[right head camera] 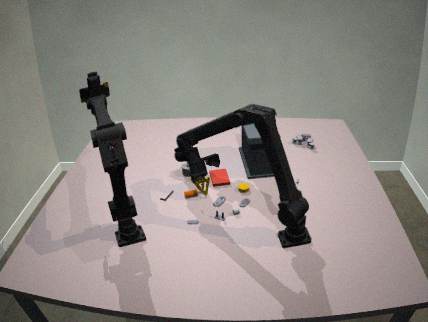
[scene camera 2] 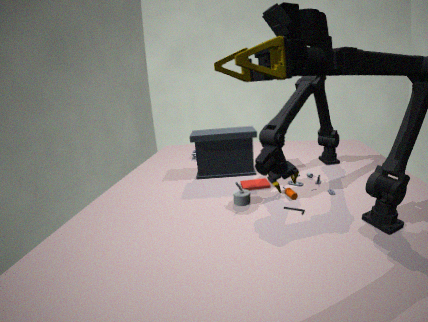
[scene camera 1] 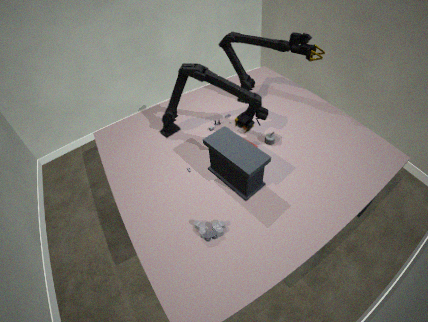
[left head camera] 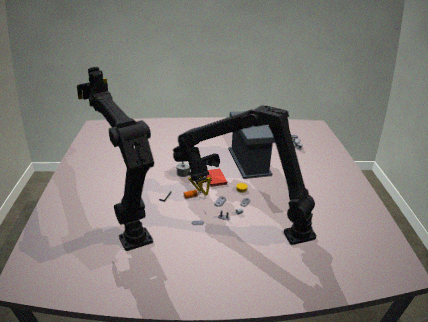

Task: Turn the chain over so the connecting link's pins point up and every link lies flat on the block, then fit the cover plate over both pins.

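Places are measured from the left arm's base along level axes (x ahead, y left, z up), in metres.
Where they show: left gripper, between the fingertips: (scene camera 2: 223, 63) (scene camera 1: 323, 55); right gripper, between the fingertips: (right head camera: 204, 193) (scene camera 2: 287, 188) (scene camera 1: 240, 129) (left head camera: 203, 193); left arm's base, origin of its link: (right head camera: 130, 237) (scene camera 2: 382, 222) (left head camera: 136, 240); right arm's base, origin of its link: (right head camera: 294, 238) (scene camera 2: 328, 161) (scene camera 1: 170, 130) (left head camera: 299, 235).
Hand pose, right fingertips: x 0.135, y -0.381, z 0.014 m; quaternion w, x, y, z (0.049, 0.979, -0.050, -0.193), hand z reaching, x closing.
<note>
Each offset is from my right fingertips to the top centre of the thing.
An upright two-pinned grey piece {dy +0.002, dx -0.174, dz +0.018 m} (left head camera: 224, 217) (right head camera: 220, 217), seemingly the connecting link, stands on the table. Flat grey two-holed plates {dy -0.042, dx -0.074, dz -0.009 m} (left head camera: 220, 201) (right head camera: 219, 201) lie near it; I cannot tell which is the cover plate. A grey cluster (right head camera: 303, 141) (scene camera 1: 210, 230) lies at the far right in the right head camera; whether it is the chain is unclear. The block cannot be identified for certain. My right gripper (left head camera: 205, 192) (right head camera: 203, 193) (scene camera 2: 286, 186) is open, low over the table beside an orange cylinder {dy +0.034, dx +0.017, dz +0.016 m} (left head camera: 190, 194) (scene camera 2: 291, 193). My left gripper (scene camera 1: 320, 53) (scene camera 2: 226, 62) is open and empty, raised high.
A dark grey stand (left head camera: 256, 157) (scene camera 1: 235, 167) (scene camera 2: 224, 156) rises behind the red slab {dy -0.119, dx +0.094, dz +0.001 m} (left head camera: 217, 177) (right head camera: 219, 177). A yellow disc {dy -0.177, dx -0.042, dz +0.005 m} (left head camera: 242, 187), a grey pot with a rod {dy -0.007, dx +0.209, dz +0.076 m} (left head camera: 183, 170) (scene camera 2: 242, 198) and a black hex key {dy +0.151, dx +0.076, dz -0.008 m} (right head camera: 167, 195) (scene camera 2: 294, 209) lie around the right gripper.
</note>
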